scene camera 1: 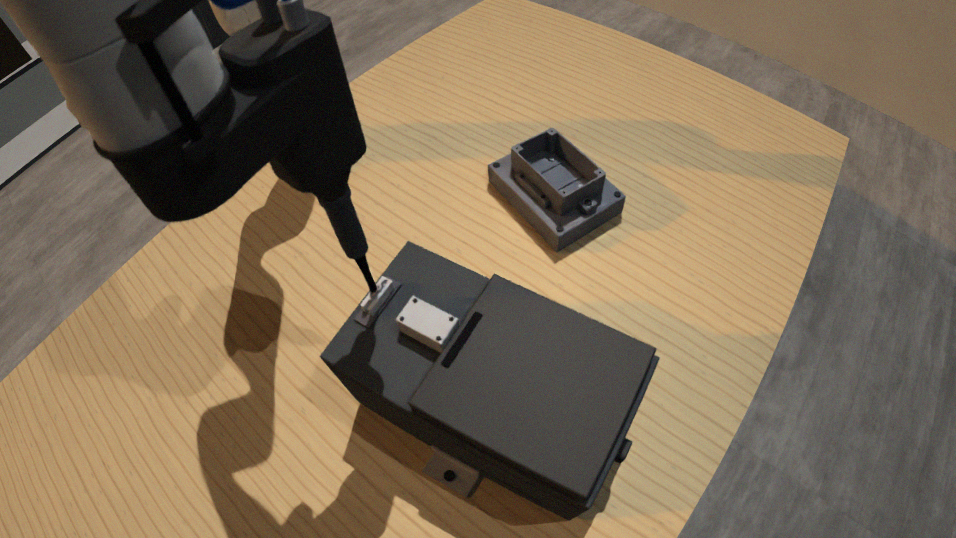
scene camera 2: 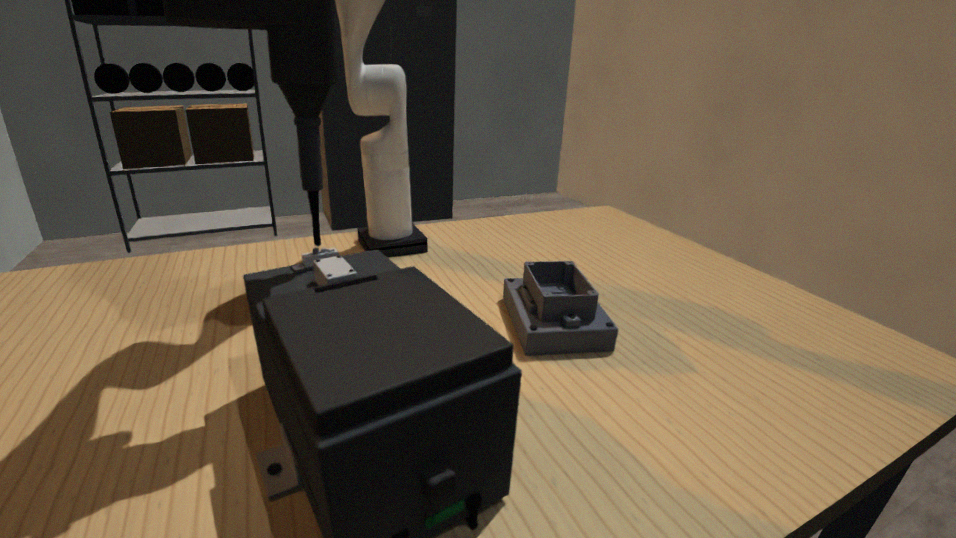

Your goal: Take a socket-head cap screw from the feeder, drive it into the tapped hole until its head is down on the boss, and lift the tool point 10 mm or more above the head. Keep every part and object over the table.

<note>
I see a grey base block (scene camera 2: pixel 593 335).
</note>
